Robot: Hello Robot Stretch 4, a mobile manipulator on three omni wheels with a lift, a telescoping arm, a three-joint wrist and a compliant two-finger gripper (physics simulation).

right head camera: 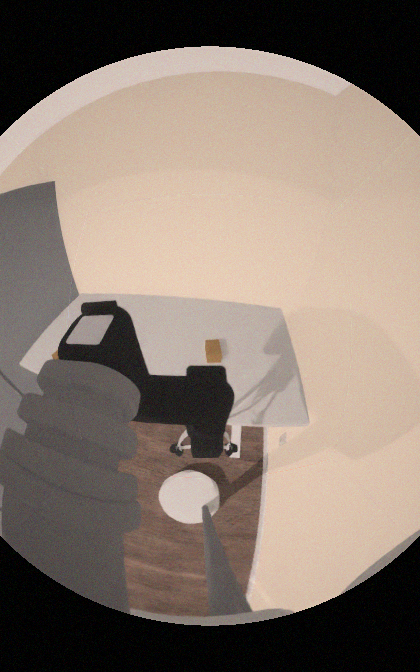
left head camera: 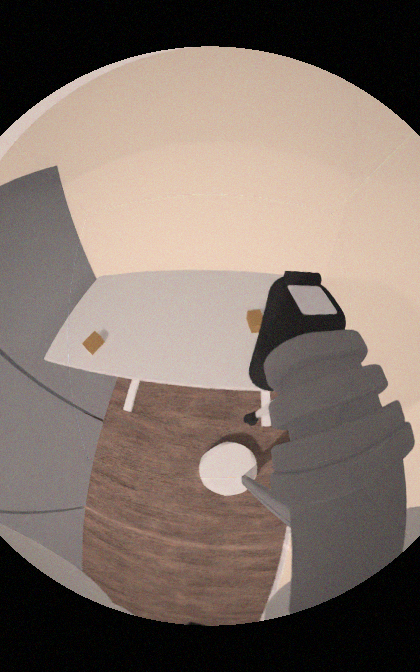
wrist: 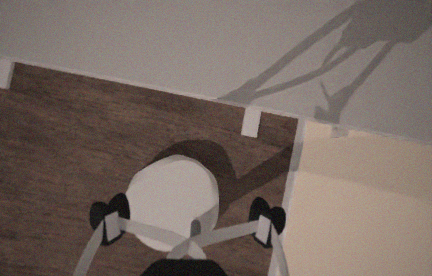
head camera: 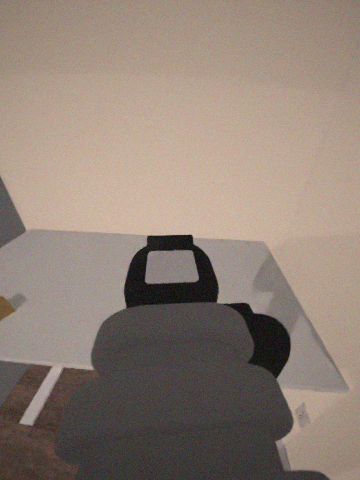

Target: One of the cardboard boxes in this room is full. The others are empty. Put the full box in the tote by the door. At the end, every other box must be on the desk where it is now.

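Where they show: gripper, fingertip midpoint: (wrist: 190,210); robot's base at its link origin: (wrist: 176,197).
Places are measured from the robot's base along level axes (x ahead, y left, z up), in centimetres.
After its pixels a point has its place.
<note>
Two small brown cardboard boxes stand apart on the pale desk (head camera: 75,270) {y 43.9, x 80.5, z 92.2 cm} (left head camera: 170,300) (right head camera: 170,325) (wrist: 125,35) {y 1.2, x 40.2, z 92.2 cm}. The left box (left head camera: 93,342) is near the desk's left end; slivers of it show in the head view (head camera: 5,308) {y 58.2, x 56.9, z 95.7 cm} and right head view (right head camera: 55,355). The right box (left head camera: 254,320) (right head camera: 213,351) is farther right, partly behind the arm in the left head view. Which one is full cannot be told. My gripper (right head camera: 203,448) (wrist: 190,210) {y -8.8, x 19.0, z 103.0 cm} is open and empty, pointing down near the desk's front edge, right of centre, touching no box. The tote does not show.
A tall grey panel (left head camera: 35,260) (right head camera: 30,250) stands at the desk's left end. Walls rise behind and to the right. A white round disc (left head camera: 225,467) (right head camera: 185,495) (wrist: 167,200) {y 2.2, x 2.2, z 18.7 cm} lies low over the wooden floor (left head camera: 165,525), in front of the desk. Desk legs (wrist: 251,122) {y -36.5, x 38.3, z -0.3 cm} show below its front edge.
</note>
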